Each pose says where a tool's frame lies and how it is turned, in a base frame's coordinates. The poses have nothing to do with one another.
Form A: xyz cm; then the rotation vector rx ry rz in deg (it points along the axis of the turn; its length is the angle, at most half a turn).
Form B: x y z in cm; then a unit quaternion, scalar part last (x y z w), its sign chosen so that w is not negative. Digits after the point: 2 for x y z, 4 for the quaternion.
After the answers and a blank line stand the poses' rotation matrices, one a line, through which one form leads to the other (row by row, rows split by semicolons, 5 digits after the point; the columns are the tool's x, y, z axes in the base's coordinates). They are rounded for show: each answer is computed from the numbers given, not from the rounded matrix.
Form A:
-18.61, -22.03, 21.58, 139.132, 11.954, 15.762
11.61, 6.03, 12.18, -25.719, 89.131, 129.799
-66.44, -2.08, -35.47, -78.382, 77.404, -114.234
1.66, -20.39, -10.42, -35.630, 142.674, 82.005
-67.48, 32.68, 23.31, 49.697, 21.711, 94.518
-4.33, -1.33, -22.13, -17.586, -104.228, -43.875
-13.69, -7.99, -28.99, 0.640, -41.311, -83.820
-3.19, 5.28, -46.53, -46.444, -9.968, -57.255
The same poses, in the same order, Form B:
-18.61, -22.03, 21.58, 0.9319, 0.0801, 0.1056, 0.3377
11.61, 6.03, 12.18, -0.1586, 0.5498, 0.8006, 0.1776
-66.44, -2.08, -35.47, -0.4854, 0.4793, -0.7074, 0.1848
1.66, -20.39, -10.42, -0.2105, 0.8430, 0.4845, 0.1013
-67.48, 32.68, 23.31, 0.3712, 0.1622, 0.7060, 0.5809
-4.33, -1.33, -22.13, -0.1292, -0.7657, -0.3223, 0.5414
-13.69, -7.99, -28.99, 0.0050, -0.3219, -0.6530, 0.6855
-3.19, 5.28, -46.53, -0.3774, -0.0810, -0.4653, 0.7966

0.96489 0.07793 0.25084; 0.22052 -0.75915 -0.61242; 0.14269 0.64623 -0.74968
-0.88659 -0.45880 -0.05876; 0.10992 -0.33239 0.93671; -0.44930 0.82402 0.34513
-0.46044 -0.20383 0.86397; -0.72687 -0.47213 -0.49876; 0.50956 -0.85764 0.06923
-0.89085 -0.45308 -0.03327; -0.25680 0.44181 0.85957; -0.37476 0.77428 -0.50994
-0.04950 -0.69985 0.71258; 0.94065 -0.27250 -0.20229; 0.33575 0.66027 0.67180
-0.38044 0.54686 -0.74579; -0.15115 0.75882 0.63352; 0.91237 0.35374 -0.20603
-0.06012 0.89212 -0.44778; -0.89854 0.14701 0.41354; 0.43475 0.42721 0.79277
0.55391 0.80239 0.22216; -0.68010 0.28214 0.67666; 0.48026 -0.52590 0.70198

